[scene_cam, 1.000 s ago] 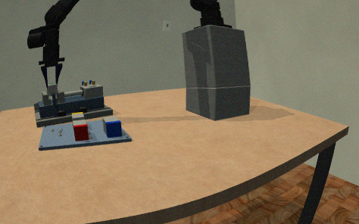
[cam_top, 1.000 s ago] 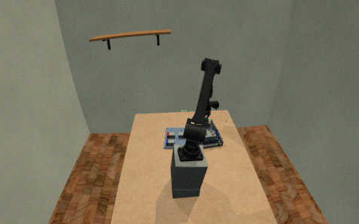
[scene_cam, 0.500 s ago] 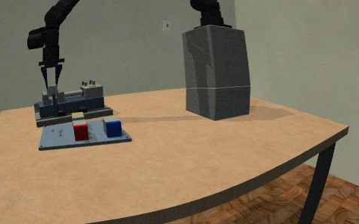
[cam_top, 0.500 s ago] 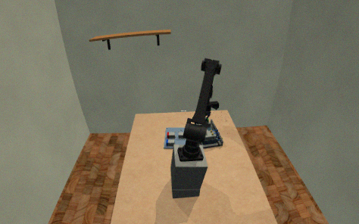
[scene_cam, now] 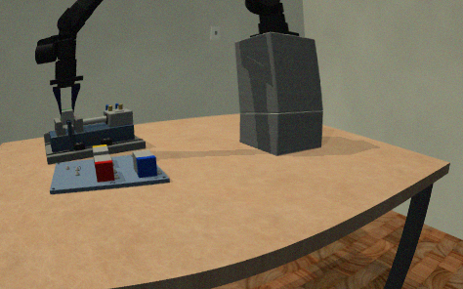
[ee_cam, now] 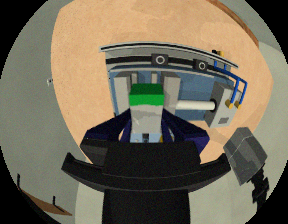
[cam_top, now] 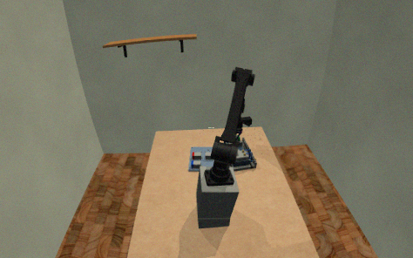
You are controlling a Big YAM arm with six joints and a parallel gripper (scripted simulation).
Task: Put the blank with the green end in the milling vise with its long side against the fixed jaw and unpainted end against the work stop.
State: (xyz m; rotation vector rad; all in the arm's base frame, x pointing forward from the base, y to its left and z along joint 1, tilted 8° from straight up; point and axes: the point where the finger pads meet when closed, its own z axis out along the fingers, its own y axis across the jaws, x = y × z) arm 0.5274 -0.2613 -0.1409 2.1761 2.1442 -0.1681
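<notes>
Now: hand 2 cm above the green-ended blank. Round my hand: yellow-ended blank: 6 cm behind, 20 cm to the left, 9 cm below; then milling vise: 7 cm behind, 1 cm to the left, 8 cm below; then fixed jaw: 3 cm ahead, 1 cm to the left, 4 cm below.
</notes>
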